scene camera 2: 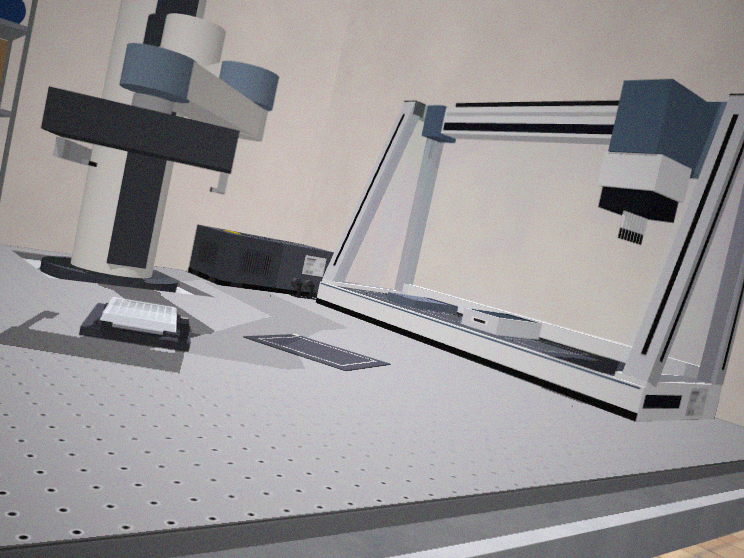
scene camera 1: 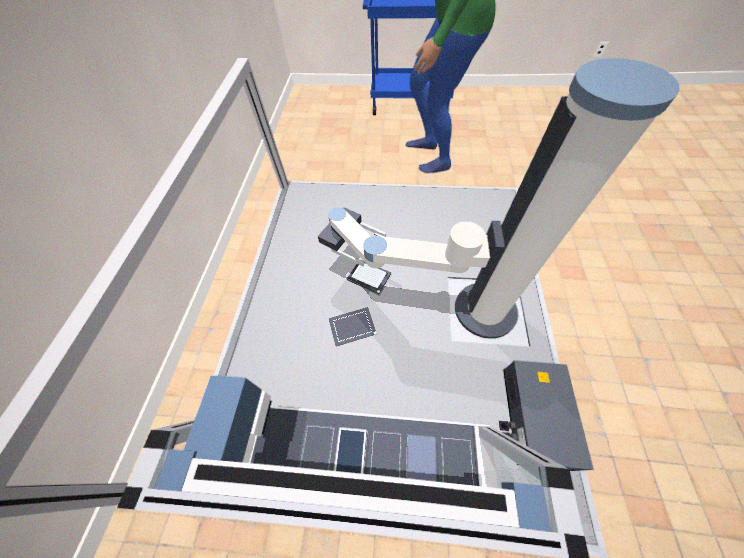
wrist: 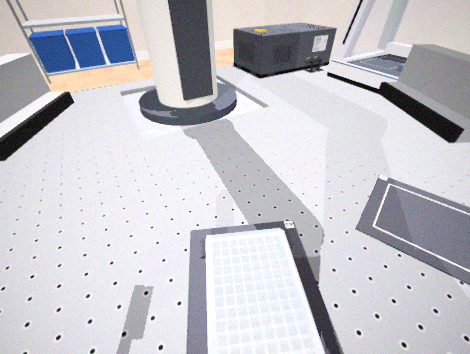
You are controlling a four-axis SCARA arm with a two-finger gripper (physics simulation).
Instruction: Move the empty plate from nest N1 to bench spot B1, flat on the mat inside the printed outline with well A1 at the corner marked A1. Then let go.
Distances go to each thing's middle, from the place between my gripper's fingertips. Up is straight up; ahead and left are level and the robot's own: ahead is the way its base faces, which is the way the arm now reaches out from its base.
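My hand is 18 cm above the well plate (scene camera 2: 128, 314) and 3 cm short of it. The dark nest (scene camera 2: 92, 326) is 19 cm below my hand and 3 cm ahead of it. Counted from my hand as well, the dark mat with printed outline (scene camera 2: 333, 356) lies 20 cm below, 25 cm to the left and 8 cm ahead, while the deck of slots (scene camera 1: 456, 467) is 17 cm below, 70 cm to the left and 9 cm behind.
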